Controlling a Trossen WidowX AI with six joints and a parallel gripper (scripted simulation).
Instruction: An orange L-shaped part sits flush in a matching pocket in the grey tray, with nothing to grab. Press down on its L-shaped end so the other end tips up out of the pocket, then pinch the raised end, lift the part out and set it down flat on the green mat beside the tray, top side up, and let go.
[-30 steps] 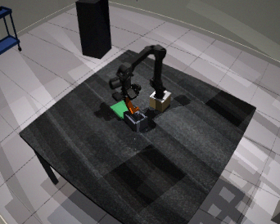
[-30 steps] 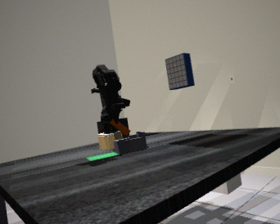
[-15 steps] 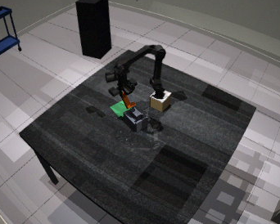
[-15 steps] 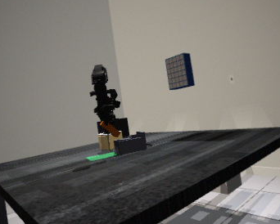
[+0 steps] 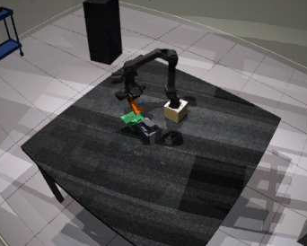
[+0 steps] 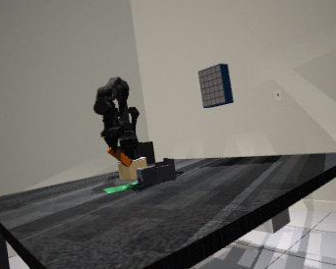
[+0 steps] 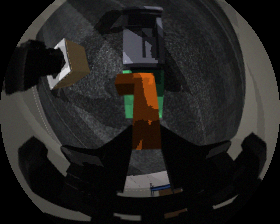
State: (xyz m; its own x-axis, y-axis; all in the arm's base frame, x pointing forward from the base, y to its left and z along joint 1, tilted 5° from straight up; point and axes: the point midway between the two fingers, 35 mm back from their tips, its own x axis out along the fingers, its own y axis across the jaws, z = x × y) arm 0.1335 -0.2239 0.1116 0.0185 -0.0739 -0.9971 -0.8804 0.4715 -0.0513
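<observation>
The green mat lies 17 cm below my gripper tip, 1 cm to the left of it and 1 cm ahead of it. From my gripper tip the other things lie so: orange L-shaped part (4 cm to the left, 3 cm below).
</observation>
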